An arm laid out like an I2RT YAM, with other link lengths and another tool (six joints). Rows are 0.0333 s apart.
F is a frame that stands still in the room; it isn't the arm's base.
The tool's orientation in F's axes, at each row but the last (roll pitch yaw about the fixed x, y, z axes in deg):
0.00, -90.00, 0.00
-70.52, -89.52, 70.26
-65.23, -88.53, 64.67
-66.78, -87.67, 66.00
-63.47, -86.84, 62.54
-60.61, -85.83, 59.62
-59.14, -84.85, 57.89
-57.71, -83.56, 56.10
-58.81, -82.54, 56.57
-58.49, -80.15, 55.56
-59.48, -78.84, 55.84
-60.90, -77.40, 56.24
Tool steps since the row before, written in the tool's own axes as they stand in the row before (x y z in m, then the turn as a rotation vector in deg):
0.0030, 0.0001, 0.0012, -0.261, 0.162, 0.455
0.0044, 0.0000, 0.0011, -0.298, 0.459, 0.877
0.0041, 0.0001, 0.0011, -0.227, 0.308, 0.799
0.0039, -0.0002, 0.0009, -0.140, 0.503, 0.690
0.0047, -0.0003, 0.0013, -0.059, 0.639, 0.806
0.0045, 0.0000, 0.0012, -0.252, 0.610, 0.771
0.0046, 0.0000, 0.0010, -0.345, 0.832, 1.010
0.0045, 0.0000, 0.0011, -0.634, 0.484, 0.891
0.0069, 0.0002, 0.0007, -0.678, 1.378, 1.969
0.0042, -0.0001, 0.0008, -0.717, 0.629, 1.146
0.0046, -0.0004, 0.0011, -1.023, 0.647, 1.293
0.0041, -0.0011, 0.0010, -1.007, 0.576, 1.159
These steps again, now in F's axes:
-0.0012, 0.0001, 0.0030, -0.455, 0.162, -0.261
-0.0011, 0.0000, 0.0044, -0.876, 0.461, -0.299
-0.0011, 0.0002, 0.0041, -0.798, 0.311, -0.226
-0.0008, 0.0000, 0.0039, -0.685, 0.507, -0.148
-0.0012, 0.0000, 0.0047, -0.797, 0.649, -0.071
-0.0010, 0.0003, 0.0045, -0.770, 0.607, -0.262
-0.0008, 0.0004, 0.0046, -1.008, 0.827, -0.361
-0.0008, 0.0005, 0.0045, -0.916, 0.450, -0.623
-0.0002, 0.0010, 0.0069, -1.963, 1.379, -0.693
-0.0004, 0.0005, 0.0042, -1.181, 0.586, -0.696
-0.0006, 0.0004, 0.0047, -1.359, 0.565, -0.984
-0.0006, -0.0002, 0.0043, -1.230, 0.487, -0.970

